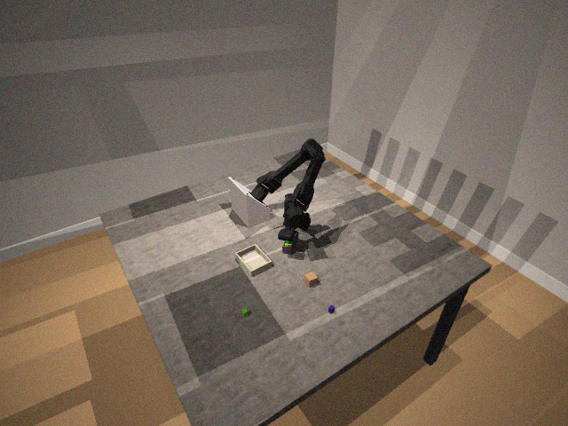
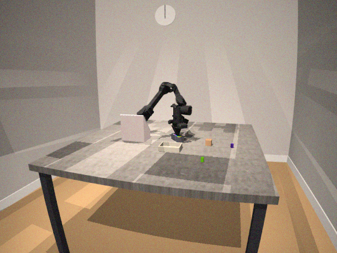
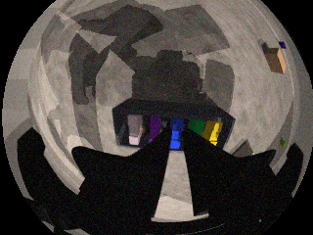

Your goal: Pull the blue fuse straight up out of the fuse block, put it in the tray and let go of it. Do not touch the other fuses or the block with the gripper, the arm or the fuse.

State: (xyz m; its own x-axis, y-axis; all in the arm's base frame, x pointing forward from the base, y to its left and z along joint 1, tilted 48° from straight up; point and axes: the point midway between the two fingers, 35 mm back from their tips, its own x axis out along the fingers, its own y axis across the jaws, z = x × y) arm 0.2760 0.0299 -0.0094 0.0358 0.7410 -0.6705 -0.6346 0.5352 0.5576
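Right now my gripper tip is 1 cm above the blue fuse. Also, from my gripper tip: white tray 19 cm to the right, 3 cm below.
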